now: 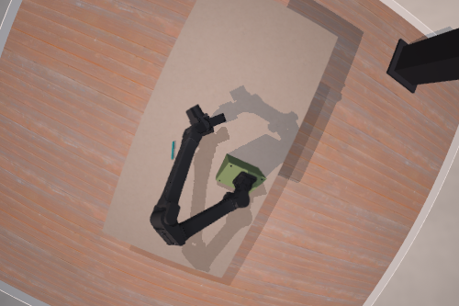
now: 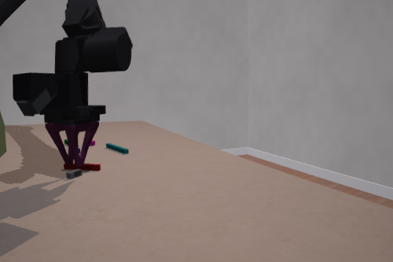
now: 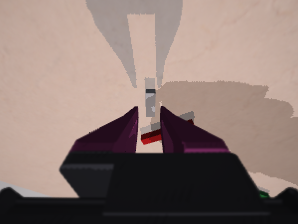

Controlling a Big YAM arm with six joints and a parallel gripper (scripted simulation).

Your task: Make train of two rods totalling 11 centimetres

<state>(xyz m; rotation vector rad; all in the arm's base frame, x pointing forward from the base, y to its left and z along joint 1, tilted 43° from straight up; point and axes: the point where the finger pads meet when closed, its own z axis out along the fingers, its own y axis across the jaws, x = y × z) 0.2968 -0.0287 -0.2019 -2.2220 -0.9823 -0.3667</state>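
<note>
My gripper is now 2 cm above the grey rod. From my hand the other things lie so: red rod: 5 cm to the left, 2 cm below, 1 cm ahead; blue rod: 21 cm to the left, 2 cm below, 1 cm ahead; turquoise rod: 22 cm to the left, 10 cm ahead, 2 cm below.
</note>
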